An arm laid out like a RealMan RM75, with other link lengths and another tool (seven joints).
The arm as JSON. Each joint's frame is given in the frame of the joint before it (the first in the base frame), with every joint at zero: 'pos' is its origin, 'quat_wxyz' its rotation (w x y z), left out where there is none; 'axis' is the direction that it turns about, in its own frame. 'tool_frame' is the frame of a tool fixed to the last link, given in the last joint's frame.
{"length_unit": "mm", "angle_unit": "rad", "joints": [
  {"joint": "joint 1", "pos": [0.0, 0.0, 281.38], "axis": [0.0, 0.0, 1.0]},
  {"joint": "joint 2", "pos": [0.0, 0.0, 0.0], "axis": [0.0, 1.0, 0.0]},
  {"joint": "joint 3", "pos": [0.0, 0.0, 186.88], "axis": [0.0, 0.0, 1.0]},
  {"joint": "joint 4", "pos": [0.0, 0.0, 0.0], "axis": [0.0, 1.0, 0.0]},
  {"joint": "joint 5", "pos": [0.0, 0.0, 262.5], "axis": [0.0, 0.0, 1.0]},
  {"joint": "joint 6", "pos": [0.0, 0.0, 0.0], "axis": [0.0, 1.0, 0.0]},
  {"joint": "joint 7", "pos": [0.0, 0.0, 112.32], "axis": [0.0, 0.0, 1.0]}
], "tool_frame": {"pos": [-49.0, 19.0, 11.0], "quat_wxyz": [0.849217, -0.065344, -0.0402, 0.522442]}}
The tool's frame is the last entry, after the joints.
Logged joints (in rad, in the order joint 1, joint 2, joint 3, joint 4, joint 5, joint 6, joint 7), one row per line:
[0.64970, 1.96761, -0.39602, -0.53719, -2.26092, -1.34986, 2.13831]
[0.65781, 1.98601, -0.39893, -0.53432, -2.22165, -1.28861, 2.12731]
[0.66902, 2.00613, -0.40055, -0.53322, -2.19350, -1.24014, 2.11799]
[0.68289, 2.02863, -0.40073, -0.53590, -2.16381, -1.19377, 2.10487]
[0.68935, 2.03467, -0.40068, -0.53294, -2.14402, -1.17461, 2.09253]
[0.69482, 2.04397, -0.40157, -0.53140, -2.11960, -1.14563, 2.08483]
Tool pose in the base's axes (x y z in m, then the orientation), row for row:
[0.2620, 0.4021, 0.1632, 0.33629, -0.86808, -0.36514, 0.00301]
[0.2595, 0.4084, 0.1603, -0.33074, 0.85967, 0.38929, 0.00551]
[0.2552, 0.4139, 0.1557, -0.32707, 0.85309, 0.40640, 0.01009]
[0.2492, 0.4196, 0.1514, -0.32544, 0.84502, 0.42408, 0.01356]
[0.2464, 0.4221, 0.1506, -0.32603, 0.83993, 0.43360, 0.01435]
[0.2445, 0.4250, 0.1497, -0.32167, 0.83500, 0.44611, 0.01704]
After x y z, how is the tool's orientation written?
As a quaternion, x y z w.
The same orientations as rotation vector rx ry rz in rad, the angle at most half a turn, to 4 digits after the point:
[1.0545, -2.7220, -1.1449]
[-1.0354, 2.6913, 1.2187]
[-1.0210, 2.6630, 1.2686]
[-1.0137, 2.6320, 1.3209]
[-1.0150, 2.6149, 1.3499]
[-0.9997, 2.5951, 1.3865]

